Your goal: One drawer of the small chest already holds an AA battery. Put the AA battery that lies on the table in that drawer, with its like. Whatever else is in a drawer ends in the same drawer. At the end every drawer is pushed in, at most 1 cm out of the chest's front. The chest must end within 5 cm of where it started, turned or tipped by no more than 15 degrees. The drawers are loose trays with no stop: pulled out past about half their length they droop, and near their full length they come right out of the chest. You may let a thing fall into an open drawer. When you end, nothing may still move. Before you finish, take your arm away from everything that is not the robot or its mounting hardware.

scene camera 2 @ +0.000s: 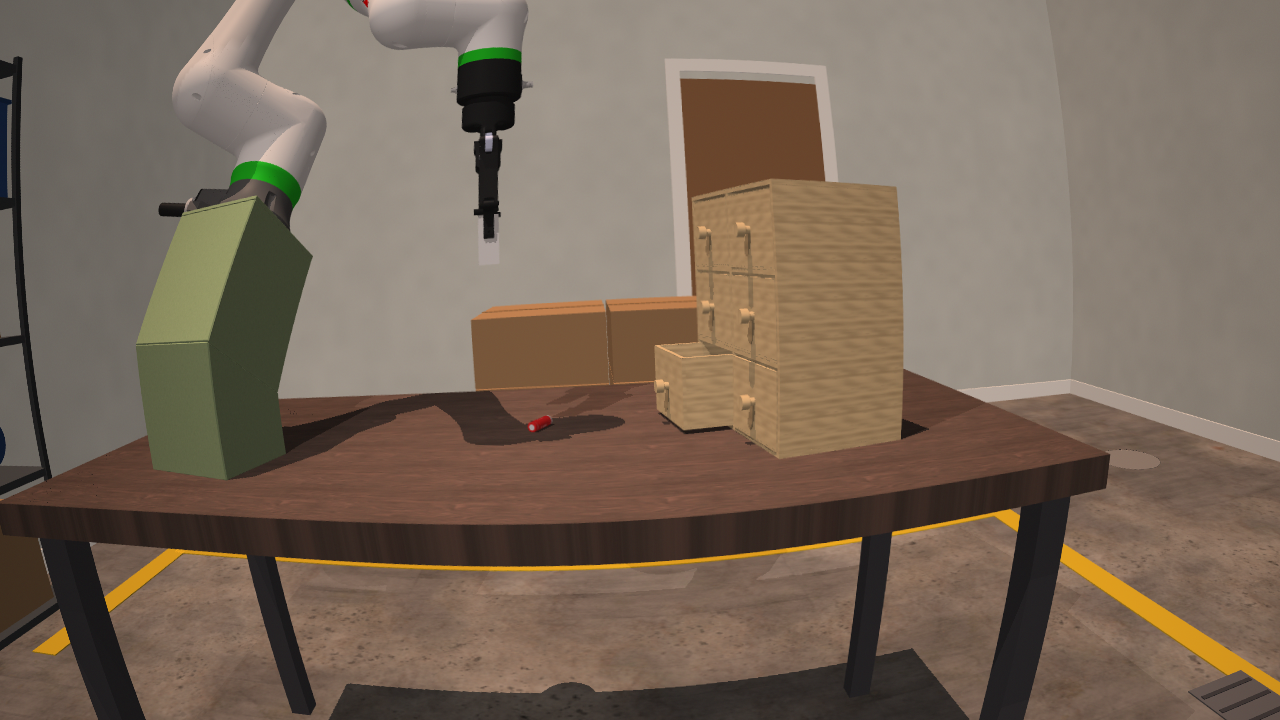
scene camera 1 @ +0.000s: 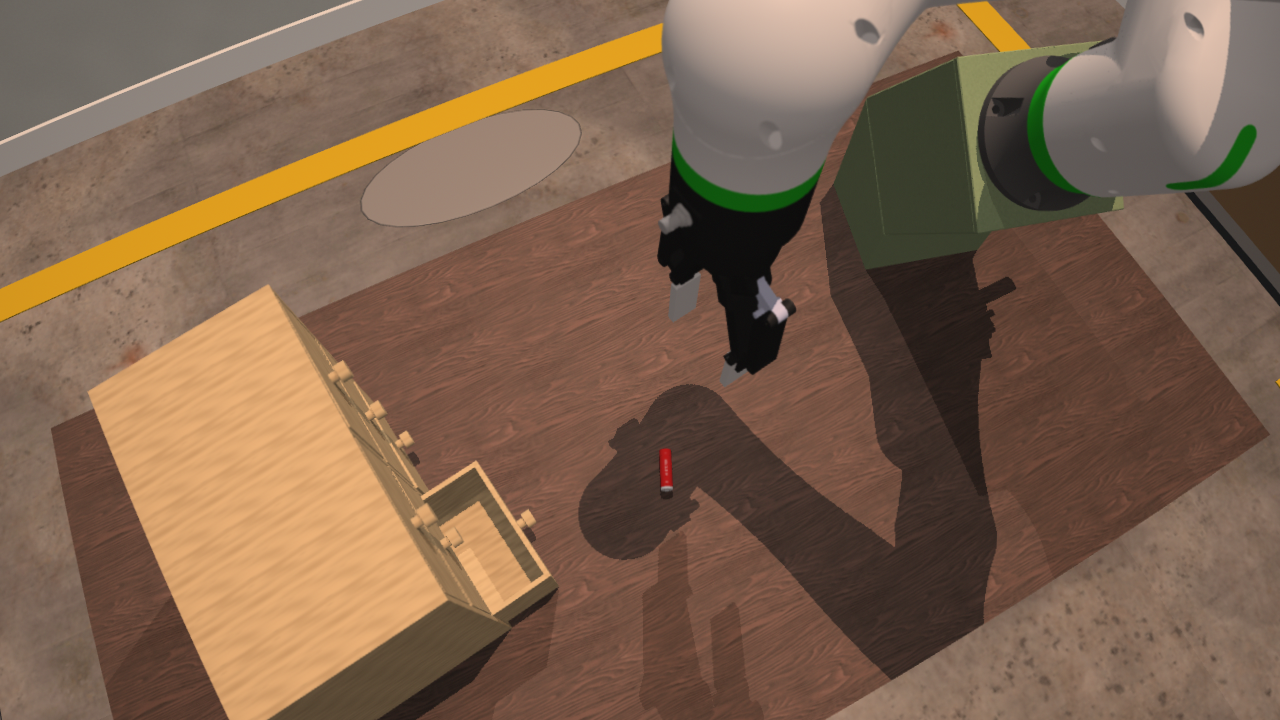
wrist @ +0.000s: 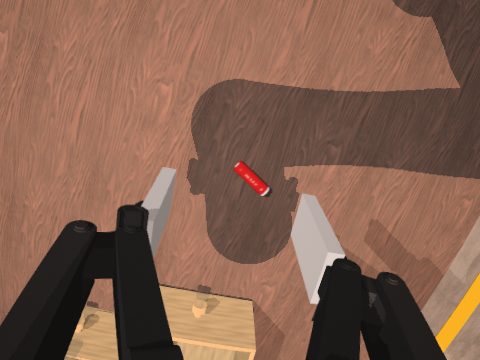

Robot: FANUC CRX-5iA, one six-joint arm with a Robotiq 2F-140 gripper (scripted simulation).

Path:
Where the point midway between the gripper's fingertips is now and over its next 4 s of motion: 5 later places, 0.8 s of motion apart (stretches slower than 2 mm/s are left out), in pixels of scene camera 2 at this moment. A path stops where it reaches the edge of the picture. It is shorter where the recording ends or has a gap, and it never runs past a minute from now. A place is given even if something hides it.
My gripper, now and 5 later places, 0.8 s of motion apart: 488,264; 488,239; 488,211; 493,210; 505,209; 523,208

